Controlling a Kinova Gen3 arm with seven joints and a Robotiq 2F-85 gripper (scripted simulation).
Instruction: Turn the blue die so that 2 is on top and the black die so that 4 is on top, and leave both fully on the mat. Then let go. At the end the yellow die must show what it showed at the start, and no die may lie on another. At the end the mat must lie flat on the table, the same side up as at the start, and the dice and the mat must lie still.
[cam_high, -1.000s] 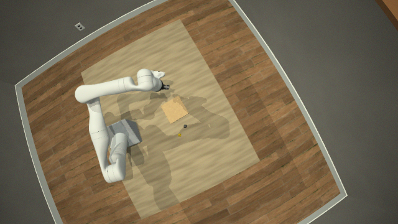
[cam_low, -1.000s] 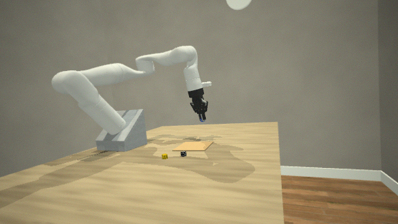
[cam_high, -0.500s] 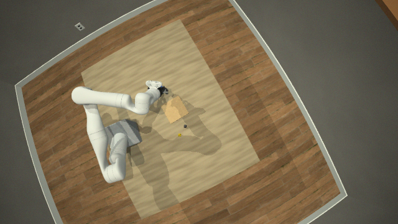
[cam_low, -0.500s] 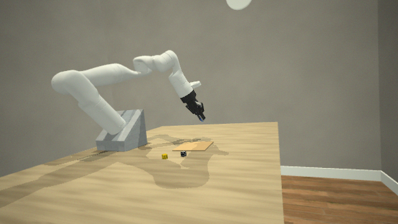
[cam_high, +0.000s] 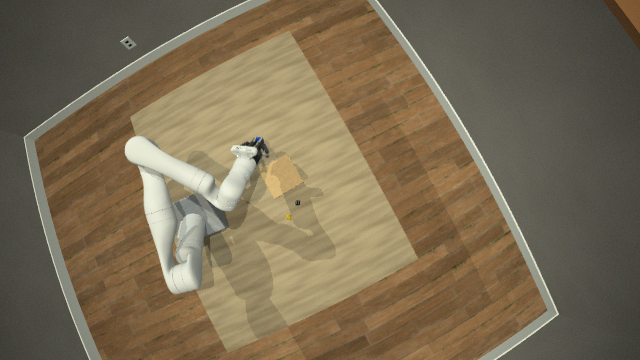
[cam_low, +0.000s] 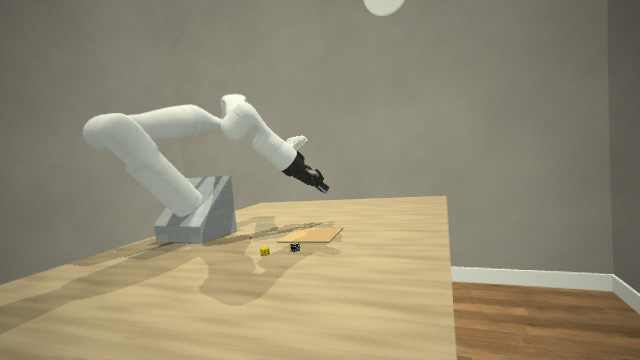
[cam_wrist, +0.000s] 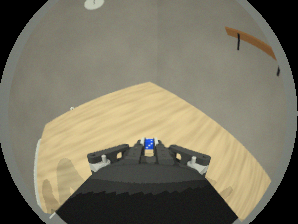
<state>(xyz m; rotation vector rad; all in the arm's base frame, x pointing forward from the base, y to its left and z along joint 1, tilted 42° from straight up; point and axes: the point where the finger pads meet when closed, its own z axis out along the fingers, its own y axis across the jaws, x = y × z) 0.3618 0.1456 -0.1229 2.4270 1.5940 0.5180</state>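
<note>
Now: the tan mat 14 cm to the right of my hand, 11 cm below it and 2 cm ahead of it. The rest, counted from my hand: black die: 27 cm to the right, 11 cm below, 5 cm ahead; then yellow die: 31 cm to the right, 11 cm below, 1 cm behind; then blue die: 1 cm to the left, 1 cm below, 1 cm ahead.
</note>
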